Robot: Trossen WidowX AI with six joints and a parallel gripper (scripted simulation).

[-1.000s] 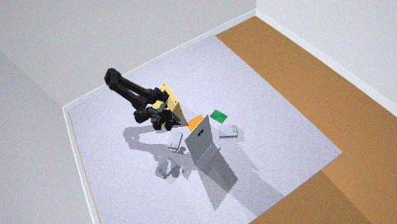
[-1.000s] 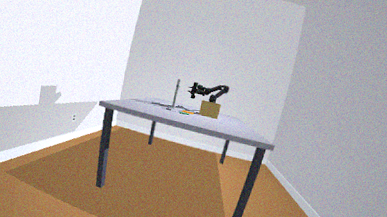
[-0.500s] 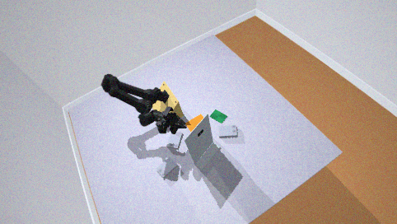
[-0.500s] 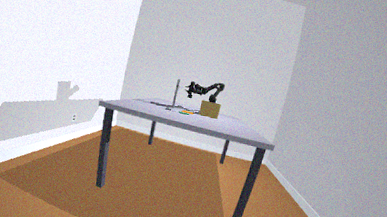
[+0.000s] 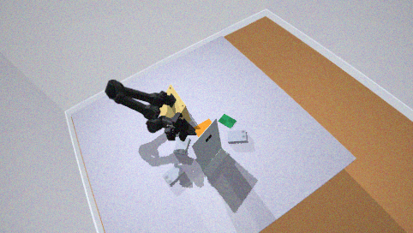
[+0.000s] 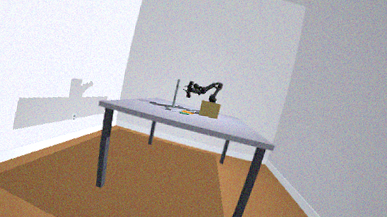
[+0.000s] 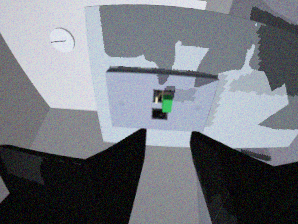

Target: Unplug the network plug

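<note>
My gripper tip is now 5 cm short of the green plug and 2 cm to the right of it. Round my gripper tip: orange square: 24 cm below, 12 cm behind, 9 cm to the left; then upright panel: 9 cm below, 7 cm ahead, 3 cm to the left.
</note>
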